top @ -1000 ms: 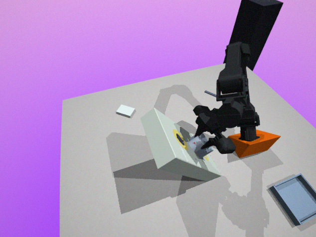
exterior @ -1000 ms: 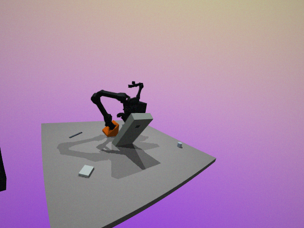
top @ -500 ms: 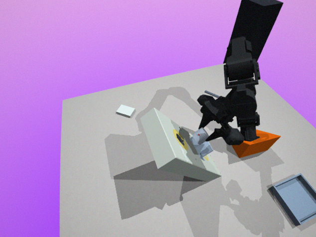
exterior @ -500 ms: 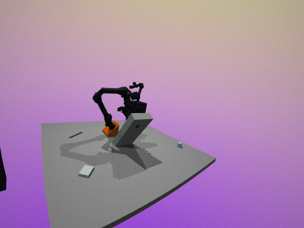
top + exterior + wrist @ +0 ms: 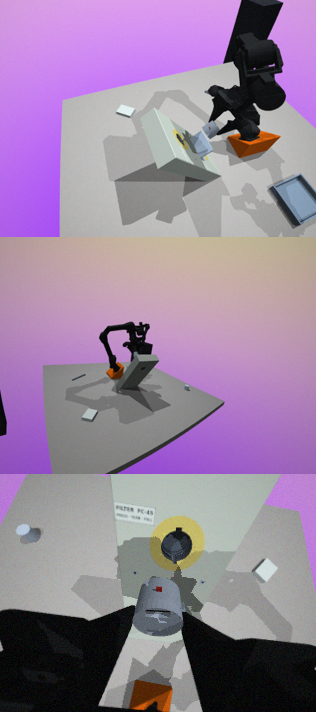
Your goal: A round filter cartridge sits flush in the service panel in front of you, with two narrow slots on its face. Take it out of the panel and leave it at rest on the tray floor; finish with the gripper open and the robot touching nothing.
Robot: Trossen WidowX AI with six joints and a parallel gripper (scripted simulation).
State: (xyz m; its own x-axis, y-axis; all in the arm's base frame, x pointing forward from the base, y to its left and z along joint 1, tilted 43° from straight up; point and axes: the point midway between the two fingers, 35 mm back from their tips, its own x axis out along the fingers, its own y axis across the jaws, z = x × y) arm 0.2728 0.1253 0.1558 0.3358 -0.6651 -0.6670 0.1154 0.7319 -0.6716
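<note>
My gripper tip is now 28 cm past the blue-grey tray, 30 cm to the right of it and 28 cm above it. From my gripper tip the other things lie so: pale green service panel (7 cm ahead, 3 cm to the right, 12 cm below); round grey filter cartridge (right at my gripper tip); white flat block (19 cm ahead, 46 cm to the right, 29 cm below).
</note>
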